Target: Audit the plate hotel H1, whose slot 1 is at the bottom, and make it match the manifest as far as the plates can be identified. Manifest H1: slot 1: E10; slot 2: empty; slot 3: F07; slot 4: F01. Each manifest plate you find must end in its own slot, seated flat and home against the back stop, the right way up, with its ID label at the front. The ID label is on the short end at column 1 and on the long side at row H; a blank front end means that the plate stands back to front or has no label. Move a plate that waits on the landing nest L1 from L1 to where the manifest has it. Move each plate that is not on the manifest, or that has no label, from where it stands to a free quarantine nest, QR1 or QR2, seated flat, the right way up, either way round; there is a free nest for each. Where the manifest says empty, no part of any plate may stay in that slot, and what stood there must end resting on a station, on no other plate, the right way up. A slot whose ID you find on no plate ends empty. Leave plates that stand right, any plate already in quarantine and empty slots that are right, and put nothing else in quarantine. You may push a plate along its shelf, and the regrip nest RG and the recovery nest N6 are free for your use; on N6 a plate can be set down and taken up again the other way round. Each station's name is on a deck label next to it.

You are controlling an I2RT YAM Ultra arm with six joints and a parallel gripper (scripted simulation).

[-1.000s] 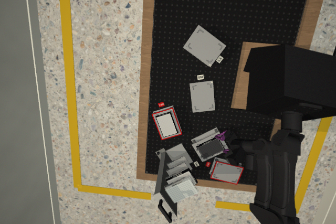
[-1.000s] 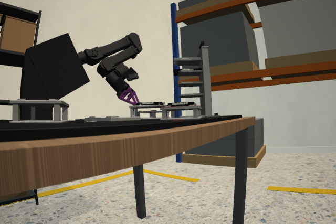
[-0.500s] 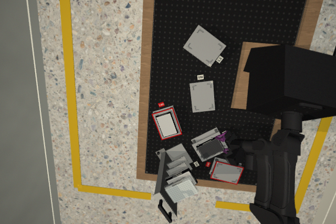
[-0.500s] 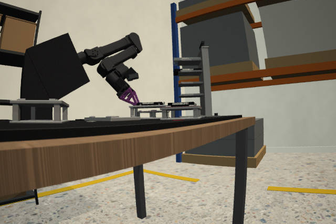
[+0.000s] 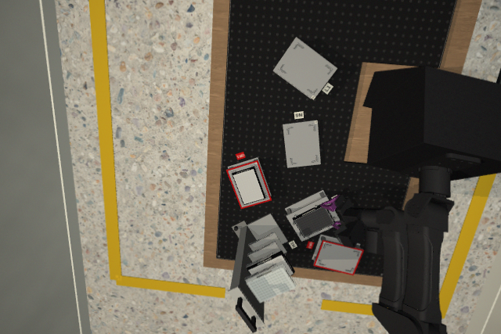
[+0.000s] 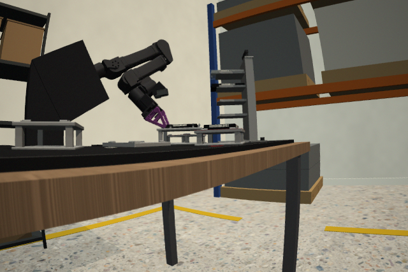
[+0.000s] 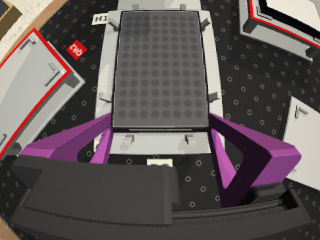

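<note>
Now: the regrip nest RG 40 mm to the left of my hand, 40 mm ahead of it and 10 mm below it. The rest, counted from my hand: quarantine nest QR2: 190 mm to the left, 90 mm behind, 30 mm below; H1 deck label: 200 mm to the left, 80 mm ahead, 70 mm below; recovery nest N6: 220 mm to the right, 140 mm ahead, 60 mm below.
</note>
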